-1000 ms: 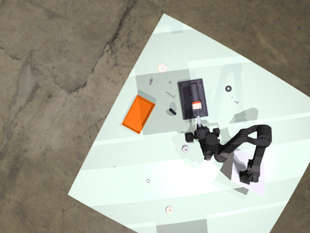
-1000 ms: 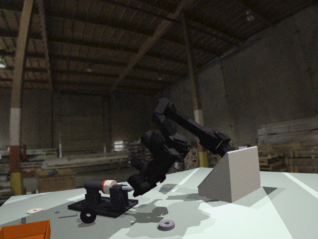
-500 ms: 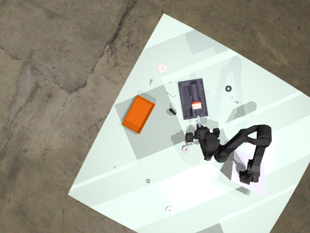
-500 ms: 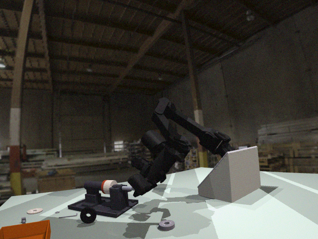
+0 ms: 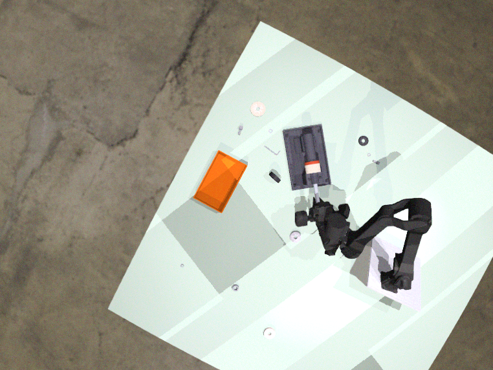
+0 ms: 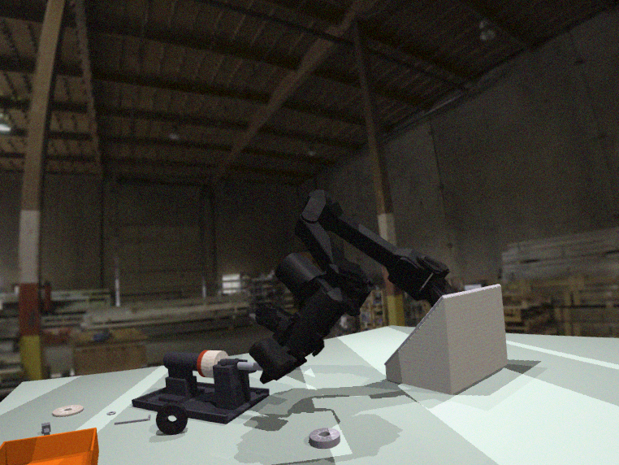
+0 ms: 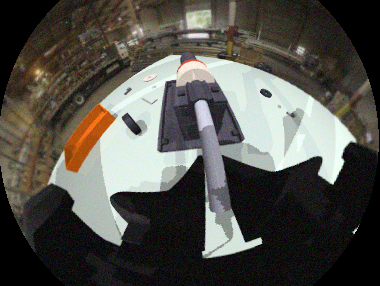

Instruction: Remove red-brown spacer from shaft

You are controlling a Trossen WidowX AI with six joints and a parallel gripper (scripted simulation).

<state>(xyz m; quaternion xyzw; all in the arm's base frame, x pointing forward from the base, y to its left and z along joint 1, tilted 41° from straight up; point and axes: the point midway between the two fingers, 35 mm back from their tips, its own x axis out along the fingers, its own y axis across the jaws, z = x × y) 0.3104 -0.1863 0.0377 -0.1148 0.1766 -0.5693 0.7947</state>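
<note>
My gripper tip is now 20 mm short of the grey shaft, 40 mm to the left of it and 20 mm below it. The rest, counted from my gripper tip: cream spacer (50 mm ahead, 80 mm to the right, 20 mm above); black ring (160 mm ahead, 20 mm to the right, 30 mm below); red-brown spacer (60 mm ahead, 110 mm to the right, 20 mm above).
</note>
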